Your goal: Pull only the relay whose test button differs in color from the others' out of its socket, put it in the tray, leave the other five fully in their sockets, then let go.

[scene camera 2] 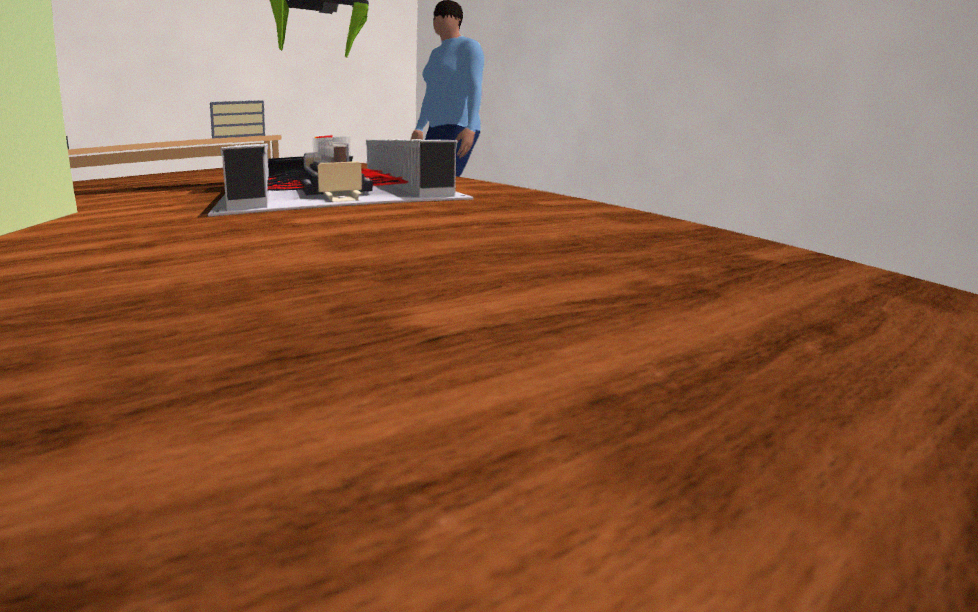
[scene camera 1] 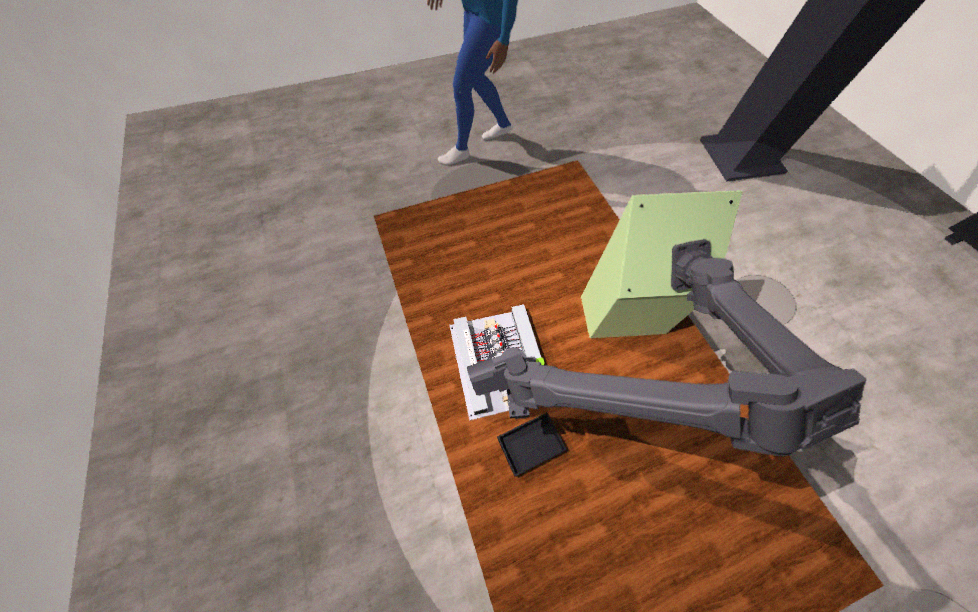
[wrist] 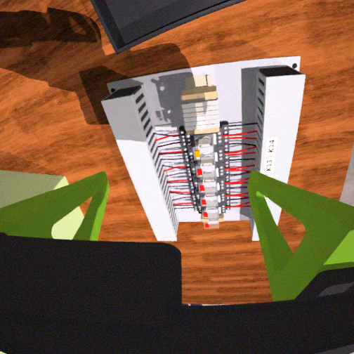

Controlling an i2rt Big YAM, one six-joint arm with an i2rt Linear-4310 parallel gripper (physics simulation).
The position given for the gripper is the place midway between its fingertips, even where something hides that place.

Observation:
In view: the gripper (wrist: 177,178), a clear relay (scene camera 2: 336,149) and a white panel (wrist: 235,81).

